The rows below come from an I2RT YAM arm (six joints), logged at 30 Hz.
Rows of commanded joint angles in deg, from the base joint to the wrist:
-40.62 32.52 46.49 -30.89 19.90 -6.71
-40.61 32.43 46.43 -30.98 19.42 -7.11
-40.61 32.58 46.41 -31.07 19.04 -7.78
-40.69 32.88 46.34 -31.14 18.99 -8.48
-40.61 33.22 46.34 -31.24 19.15 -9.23
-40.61 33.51 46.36 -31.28 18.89 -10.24
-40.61 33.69 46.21 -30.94 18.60 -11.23
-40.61 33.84 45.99 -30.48 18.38 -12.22
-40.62 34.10 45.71 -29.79 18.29 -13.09
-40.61 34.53 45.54 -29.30 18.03 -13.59
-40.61 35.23 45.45 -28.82 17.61 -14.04
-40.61 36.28 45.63 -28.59 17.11 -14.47
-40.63 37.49 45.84 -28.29 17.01 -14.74
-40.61 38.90 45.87 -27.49 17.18 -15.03
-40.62 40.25 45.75 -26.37 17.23 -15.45
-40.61 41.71 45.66 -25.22 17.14 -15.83
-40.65 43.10 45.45 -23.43 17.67 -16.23
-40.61 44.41 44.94 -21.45 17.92 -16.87
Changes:
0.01 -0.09 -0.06 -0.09 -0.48 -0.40
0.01 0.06 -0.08 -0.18 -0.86 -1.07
-0.07 0.36 -0.15 -0.25 -0.91 -1.77
0.01 0.70 -0.15 -0.35 -0.75 -2.52
0.01 0.99 -0.13 -0.39 -1.01 -3.53
0.01 1.17 -0.28 -0.05 -1.30 -4.52
0.01 1.32 -0.50 0.41 -1.52 -5.51
0.00 1.58 -0.78 1.10 -1.61 -6.38
0.01 2.01 -0.95 1.59 -1.87 -6.88
0.01 2.71 -1.04 2.07 -2.29 -7.33
0.01 3.76 -0.86 2.30 -2.79 -7.76
-0.01 4.97 -0.65 2.60 -2.89 -8.03
0.01 6.38 -0.62 3.40 -2.72 -8.32
0.00 7.73 -0.74 4.52 -2.67 -8.74
0.01 9.19 -0.83 5.67 -2.76 -9.12
-0.03 10.58 -1.04 7.46 -2.23 -9.52
0.01 11.89 -1.55 9.44 -1.98 -10.16

